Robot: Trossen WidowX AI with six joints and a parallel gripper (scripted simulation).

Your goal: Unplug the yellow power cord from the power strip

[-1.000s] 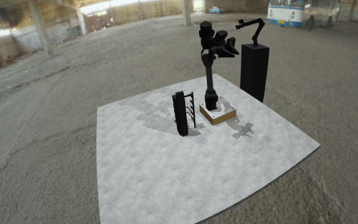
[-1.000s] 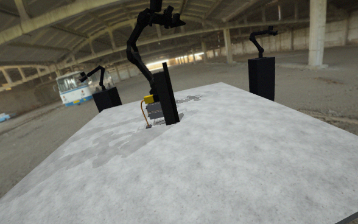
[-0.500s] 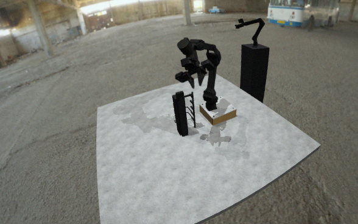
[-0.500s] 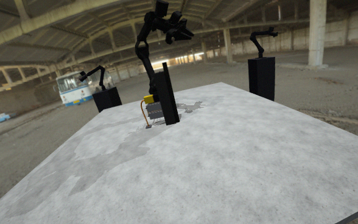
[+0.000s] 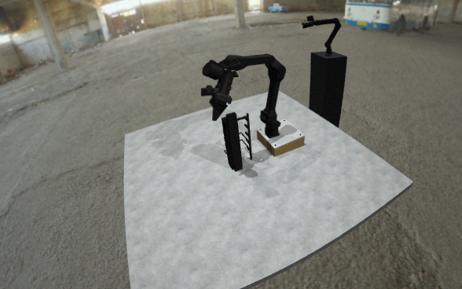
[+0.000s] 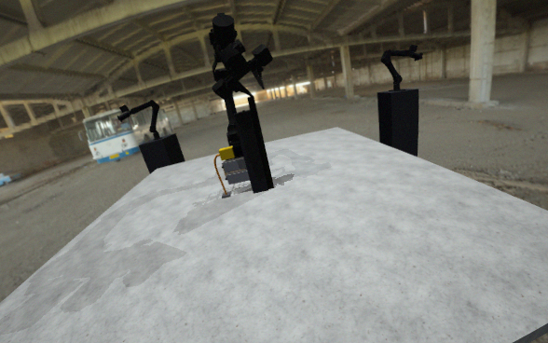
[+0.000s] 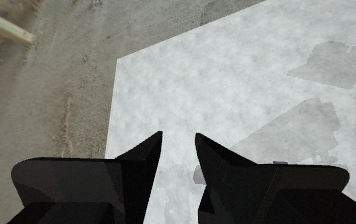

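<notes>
Right now the yellow plug is 15 cm below my gripper tip, 13 cm to the right of it and 7 cm behind it.
</notes>
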